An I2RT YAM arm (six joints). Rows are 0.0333 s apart.
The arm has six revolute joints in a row. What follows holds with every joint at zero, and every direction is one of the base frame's. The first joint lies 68 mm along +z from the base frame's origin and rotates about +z. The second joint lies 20 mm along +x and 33.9 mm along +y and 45.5 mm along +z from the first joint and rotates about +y. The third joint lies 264 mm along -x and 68.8 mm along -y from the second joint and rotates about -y. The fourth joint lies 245 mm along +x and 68.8 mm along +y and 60 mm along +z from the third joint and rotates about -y. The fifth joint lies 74 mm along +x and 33.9 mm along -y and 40.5 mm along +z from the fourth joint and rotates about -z. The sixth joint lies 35.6 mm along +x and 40.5 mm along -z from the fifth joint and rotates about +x. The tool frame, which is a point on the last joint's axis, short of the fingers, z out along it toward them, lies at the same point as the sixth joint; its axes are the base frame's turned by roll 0, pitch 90 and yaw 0 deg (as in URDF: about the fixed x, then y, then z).
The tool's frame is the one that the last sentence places.
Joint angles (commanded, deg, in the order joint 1, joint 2, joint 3, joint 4, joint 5, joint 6), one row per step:
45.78 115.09 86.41 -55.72 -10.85 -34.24
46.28 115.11 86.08 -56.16 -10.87 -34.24
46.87 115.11 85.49 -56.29 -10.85 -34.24
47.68 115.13 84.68 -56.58 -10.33 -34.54
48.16 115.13 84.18 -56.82 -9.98 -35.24
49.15 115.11 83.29 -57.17 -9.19 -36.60
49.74 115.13 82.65 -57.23 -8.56 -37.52
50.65 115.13 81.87 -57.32 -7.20 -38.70
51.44 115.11 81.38 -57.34 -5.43 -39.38
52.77 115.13 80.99 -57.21 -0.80 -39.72
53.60 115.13 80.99 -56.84 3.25 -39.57
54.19 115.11 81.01 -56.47 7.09 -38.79
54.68 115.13 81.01 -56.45 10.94 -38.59
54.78 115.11 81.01 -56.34 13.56 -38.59
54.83 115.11 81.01 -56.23 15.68 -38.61
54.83 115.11 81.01 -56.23 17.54 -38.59
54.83 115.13 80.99 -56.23 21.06 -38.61
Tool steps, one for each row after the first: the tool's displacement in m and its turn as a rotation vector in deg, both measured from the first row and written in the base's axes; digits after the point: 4 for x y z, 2 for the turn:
-0.0037 0.0010 -0.0017 -0.55 0.56 0.50
-0.0081 0.0022 -0.0043 -1.09 1.04 1.09
-0.0139 0.0033 -0.0080 -2.25 1.37 2.15
-0.0175 0.0037 -0.0102 -2.97 1.49 3.30
-0.0244 0.0049 -0.0140 -4.29 1.51 5.59
-0.0285 0.0054 -0.0168 -5.17 1.38 7.07
-0.0342 0.0065 -0.0202 -6.65 0.79 9.11
-0.0385 0.0076 -0.0222 -8.17 -0.29 10.52
-0.0436 0.0102 -0.0241 -11.53 -3.61 12.05
-0.0454 0.0124 -0.0241 -13.99 -6.91 12.53
-0.0461 0.0139 -0.0236 -16.25 -10.06 12.11
-0.0466 0.0144 -0.0234 -18.77 -13.00 12.20
-0.0457 0.0140 -0.0229 -20.40 -15.07 12.13
-0.0448 0.0137 -0.0226 -21.72 -16.74 12.06
-0.0439 0.0130 -0.0223 -22.95 -18.14 11.93
-0.0423 0.0118 -0.0218 -25.31 -20.75 11.75

